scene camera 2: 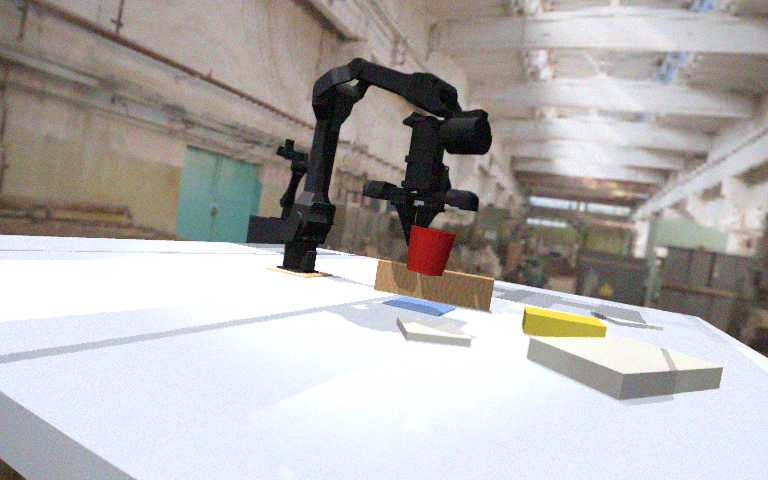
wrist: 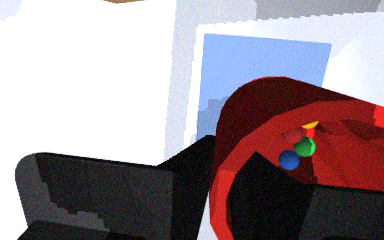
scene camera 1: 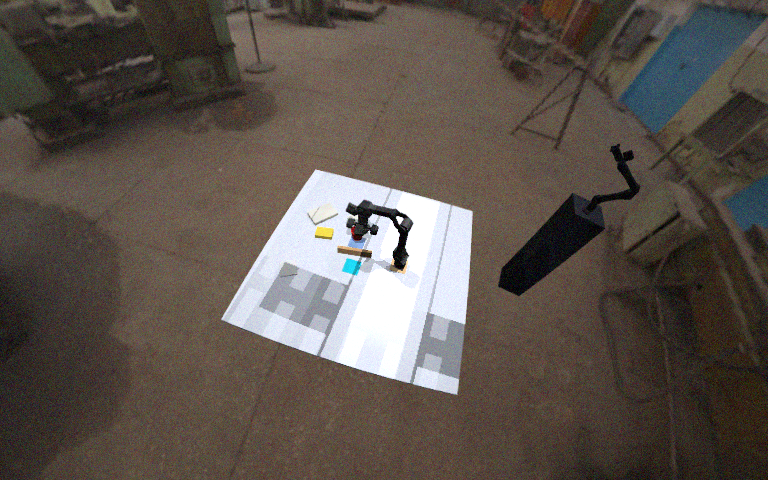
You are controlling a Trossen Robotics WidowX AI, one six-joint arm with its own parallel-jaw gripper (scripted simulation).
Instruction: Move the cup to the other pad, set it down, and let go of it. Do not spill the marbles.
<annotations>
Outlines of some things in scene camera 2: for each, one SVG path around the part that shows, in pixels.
My gripper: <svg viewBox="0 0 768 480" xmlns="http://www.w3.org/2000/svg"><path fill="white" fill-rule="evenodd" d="M441 153L427 150L409 150L409 155L405 155L405 162L407 162L405 181L402 180L401 187L404 188L399 188L397 185L375 180L368 180L363 187L363 196L390 200L391 205L395 205L408 247L411 225L428 228L432 220L440 212L444 213L446 211L444 209L445 204L458 207L461 210L478 211L480 201L476 193L468 190L451 189L450 167L444 165L444 155ZM414 202L415 200L424 201L424 205L415 206Z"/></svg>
A red cup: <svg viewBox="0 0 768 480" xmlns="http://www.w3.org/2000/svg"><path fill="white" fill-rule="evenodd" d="M411 225L407 256L408 270L429 276L442 276L456 234Z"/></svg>
</annotations>
